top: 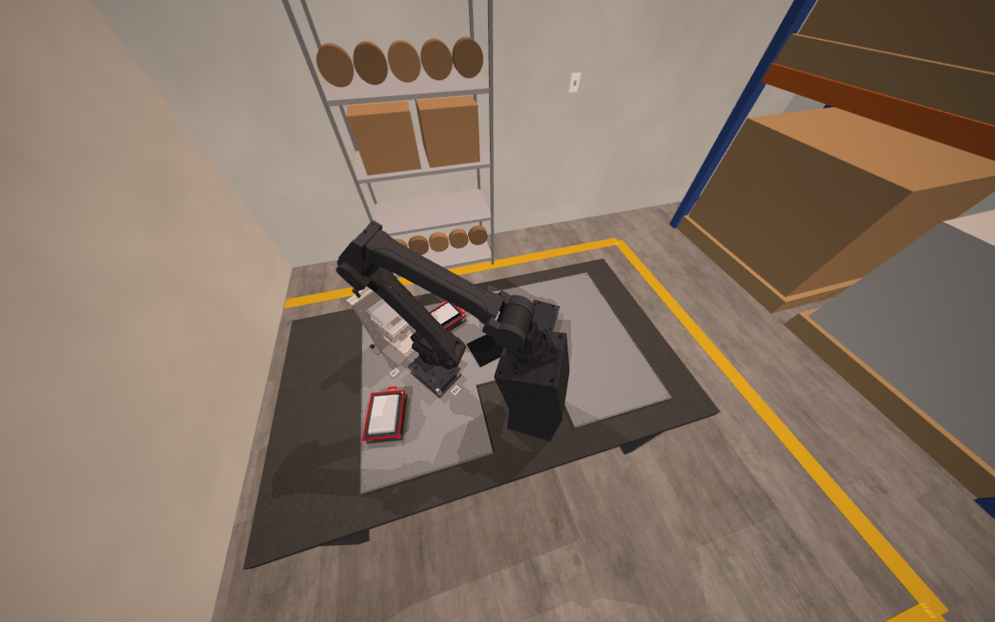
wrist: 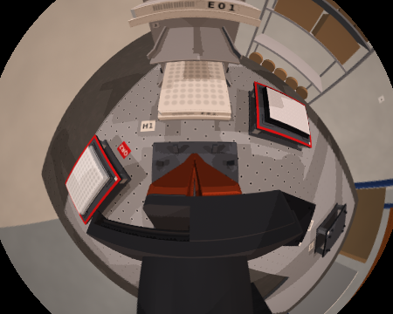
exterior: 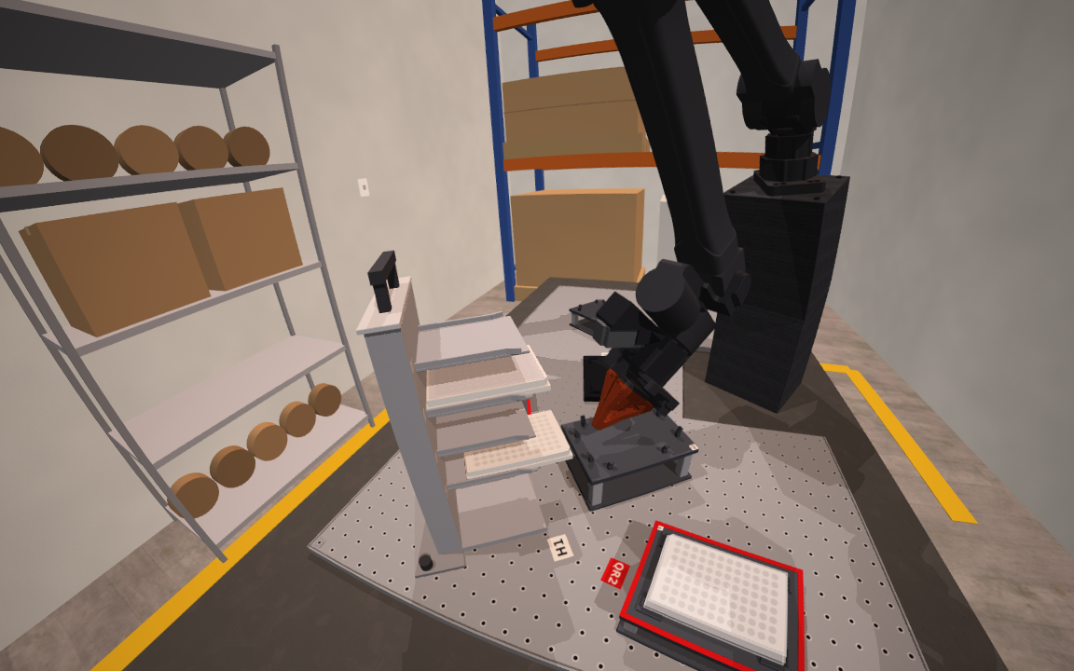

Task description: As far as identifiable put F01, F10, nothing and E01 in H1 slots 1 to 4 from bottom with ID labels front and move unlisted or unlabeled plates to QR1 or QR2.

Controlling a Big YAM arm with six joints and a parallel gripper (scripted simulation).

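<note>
The dark regrip nest lies 40 mm behind my hand, 30 mm to the right of it and 40 mm below it. From my hand the other things lie so: H1 deck label: 20 mm ahead, 130 mm to the left, 100 mm below; quarantine nest QR2: 160 mm behind, 160 mm to the left, 60 mm below; plate hotel H1: 180 mm ahead, 130 mm to the left, 50 mm above.
</note>
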